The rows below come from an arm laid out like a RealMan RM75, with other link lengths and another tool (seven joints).
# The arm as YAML. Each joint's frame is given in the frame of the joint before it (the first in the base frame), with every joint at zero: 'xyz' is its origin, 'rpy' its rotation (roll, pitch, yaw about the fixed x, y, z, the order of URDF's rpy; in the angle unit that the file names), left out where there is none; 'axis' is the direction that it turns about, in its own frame. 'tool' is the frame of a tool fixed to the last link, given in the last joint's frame.
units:
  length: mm
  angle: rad
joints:
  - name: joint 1
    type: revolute
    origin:
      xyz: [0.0, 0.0, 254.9]
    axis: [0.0, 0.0, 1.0]
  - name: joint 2
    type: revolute
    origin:
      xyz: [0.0, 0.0, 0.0]
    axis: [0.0, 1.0, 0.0]
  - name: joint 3
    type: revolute
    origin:
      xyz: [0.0, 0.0, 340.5]
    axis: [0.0, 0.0, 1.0]
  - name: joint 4
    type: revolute
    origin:
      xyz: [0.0, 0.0, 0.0]
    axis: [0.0, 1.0, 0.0]
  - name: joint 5
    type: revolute
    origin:
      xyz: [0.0, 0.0, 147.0]
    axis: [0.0, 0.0, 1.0]
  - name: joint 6
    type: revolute
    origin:
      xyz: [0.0, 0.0, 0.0]
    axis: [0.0, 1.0, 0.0]
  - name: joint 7
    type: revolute
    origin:
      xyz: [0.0, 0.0, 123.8]
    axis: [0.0, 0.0, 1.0]
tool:
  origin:
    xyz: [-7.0, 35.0, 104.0]
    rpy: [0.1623, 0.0, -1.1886]
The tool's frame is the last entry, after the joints.
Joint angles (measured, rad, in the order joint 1, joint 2, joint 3, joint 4, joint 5, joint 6, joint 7), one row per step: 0.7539 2.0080 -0.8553 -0.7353 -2.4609 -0.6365 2.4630; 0.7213 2.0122 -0.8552 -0.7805 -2.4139 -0.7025 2.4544; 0.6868 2.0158 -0.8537 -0.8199 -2.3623 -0.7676 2.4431; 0.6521 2.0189 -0.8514 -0.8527 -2.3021 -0.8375 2.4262; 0.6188 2.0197 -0.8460 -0.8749 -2.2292 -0.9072 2.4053; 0.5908 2.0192 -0.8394 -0.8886 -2.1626 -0.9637 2.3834; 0.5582 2.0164 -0.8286 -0.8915 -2.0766 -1.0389 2.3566; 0.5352 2.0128 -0.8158 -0.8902 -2.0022 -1.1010 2.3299; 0.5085 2.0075 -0.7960 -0.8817 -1.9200 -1.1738 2.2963; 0.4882 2.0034 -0.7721 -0.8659 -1.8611 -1.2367 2.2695; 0.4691 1.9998 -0.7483 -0.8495 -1.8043 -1.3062 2.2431; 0.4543 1.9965 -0.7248 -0.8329 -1.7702 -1.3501 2.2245; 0.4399 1.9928 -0.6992 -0.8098 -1.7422 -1.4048 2.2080; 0.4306 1.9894 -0.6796 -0.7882 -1.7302 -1.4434 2.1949; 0.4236 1.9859 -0.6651 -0.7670 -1.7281 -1.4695 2.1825; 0.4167 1.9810 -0.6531 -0.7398 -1.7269 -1.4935 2.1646; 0.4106 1.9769 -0.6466 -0.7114 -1.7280 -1.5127 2.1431; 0.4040 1.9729 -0.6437 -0.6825 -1.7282 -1.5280 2.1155
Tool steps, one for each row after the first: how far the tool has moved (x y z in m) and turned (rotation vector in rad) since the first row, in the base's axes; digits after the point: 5 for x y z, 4 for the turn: -0.00094 -0.01158 -0.00283 -0.0244 0.0478 0.0041; -0.00159 -0.02438 -0.00568 -0.0497 0.0987 0.0086; -0.00388 -0.03863 -0.00950 -0.0811 0.1560 0.0179; -0.00814 -0.05281 -0.01204 -0.1105 0.2244 0.0319; -0.01251 -0.06454 -0.01236 -0.1307 0.2838 0.0489; -0.01864 -0.07998 -0.01237 -0.1597 0.3665 0.0704; -0.02605 -0.09130 -0.00937 -0.1772 0.4349 0.0993; -0.03333 -0.10470 -0.00363 -0.1921 0.5115 0.1353; -0.03796 -0.11602 0.00182 -0.2021 0.5754 0.1621; -0.04405 -0.12825 0.00790 -0.2144 0.6389 0.1967; -0.04527 -0.13613 0.01383 -0.2124 0.6814 0.2146; -0.04660 -0.14606 0.01864 -0.2200 0.7285 0.2313; -0.04629 -0.15331 0.02118 -0.2276 0.7587 0.2393; -0.04433 -0.15886 0.02194 -0.2349 0.7768 0.2399; -0.04167 -0.16460 0.02200 -0.2435 0.7923 0.2399; -0.03903 -0.17030 0.02035 -0.2549 0.8026 0.2396; -0.03619 -0.17603 0.01817 -0.2652 0.8076 0.2419
